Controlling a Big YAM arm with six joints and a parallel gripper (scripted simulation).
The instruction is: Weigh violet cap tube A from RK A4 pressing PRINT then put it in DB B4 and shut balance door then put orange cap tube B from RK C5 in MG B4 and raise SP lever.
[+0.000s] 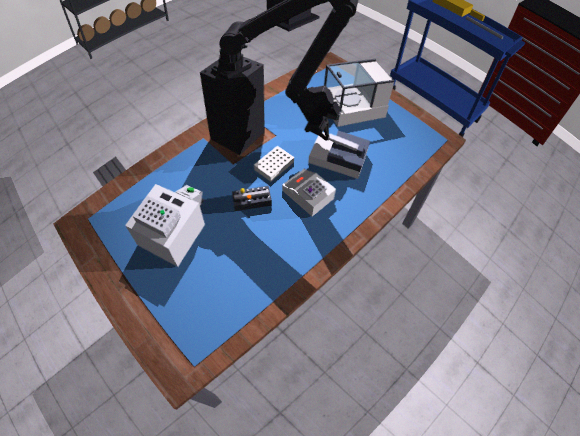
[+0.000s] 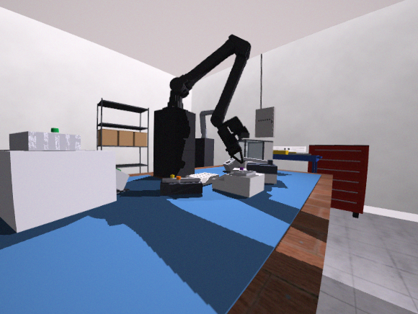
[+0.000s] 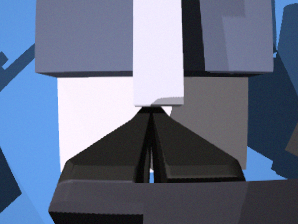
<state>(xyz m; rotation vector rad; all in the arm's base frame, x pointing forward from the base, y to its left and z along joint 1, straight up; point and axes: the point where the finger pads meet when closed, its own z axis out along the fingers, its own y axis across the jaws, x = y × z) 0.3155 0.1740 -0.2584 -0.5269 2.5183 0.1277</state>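
The SP lever is 6 cm ahead of my hand, 2 cm to the left of it and 1 cm above it. The rest, counted from my hand: tube rack RK (9 cm behind, 18 cm to the right, 7 cm below); print key (17 cm behind, 13 cm to the left, 2 cm below); dry block (9 cm ahead, 19 cm to the right, 5 cm below).
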